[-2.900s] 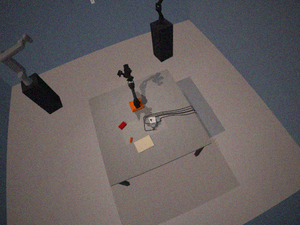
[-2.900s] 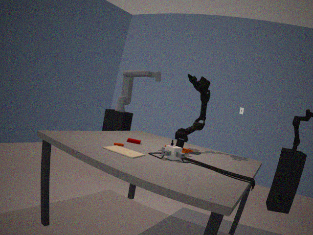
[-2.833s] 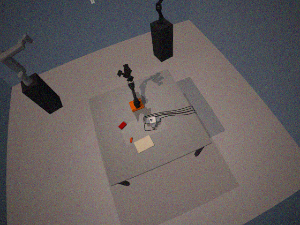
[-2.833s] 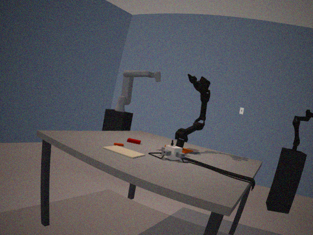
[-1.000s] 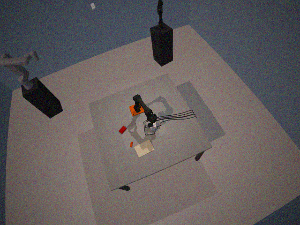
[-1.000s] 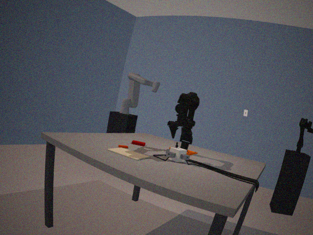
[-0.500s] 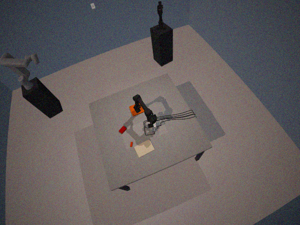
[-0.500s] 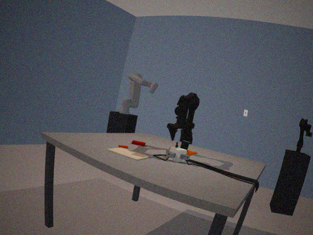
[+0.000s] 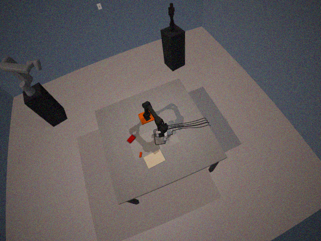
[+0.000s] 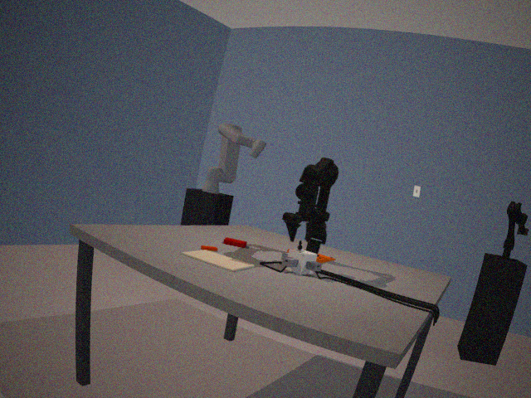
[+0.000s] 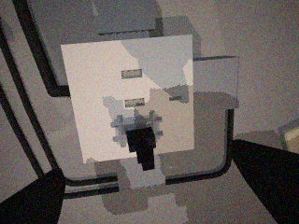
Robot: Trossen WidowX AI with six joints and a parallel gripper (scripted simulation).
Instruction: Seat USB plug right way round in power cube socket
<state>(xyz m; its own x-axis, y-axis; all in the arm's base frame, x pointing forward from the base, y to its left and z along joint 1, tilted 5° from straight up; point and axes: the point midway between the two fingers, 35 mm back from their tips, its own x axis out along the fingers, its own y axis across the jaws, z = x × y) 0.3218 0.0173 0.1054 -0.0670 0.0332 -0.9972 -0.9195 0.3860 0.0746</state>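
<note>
The black USB plug is 2 cm below my gripper tip. The rest, counted from my gripper tip: cream pad: 19 cm ahead, 22 cm to the right, 10 cm below; then red block: 18 cm behind, 33 cm to the right, 10 cm below; then small orange piece: 6 cm ahead, 33 cm to the right, 10 cm below.
</note>
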